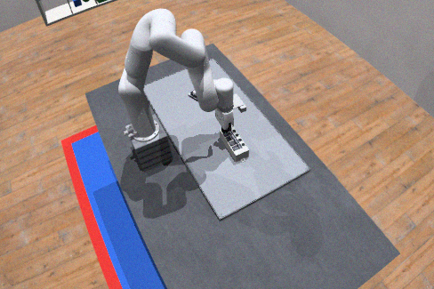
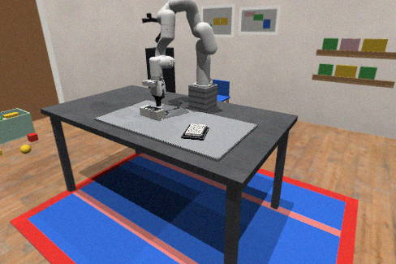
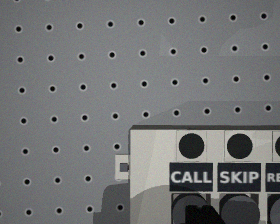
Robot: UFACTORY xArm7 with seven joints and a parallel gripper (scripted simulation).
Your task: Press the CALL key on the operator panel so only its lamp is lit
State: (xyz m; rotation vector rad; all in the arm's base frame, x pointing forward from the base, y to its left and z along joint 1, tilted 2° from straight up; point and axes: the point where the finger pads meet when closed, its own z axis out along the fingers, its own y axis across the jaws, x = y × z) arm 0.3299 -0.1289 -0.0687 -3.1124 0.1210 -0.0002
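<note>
Right now the operator panel is 50 mm to the right of my hand, 50 mm below it and 10 mm ahead of it.
</note>
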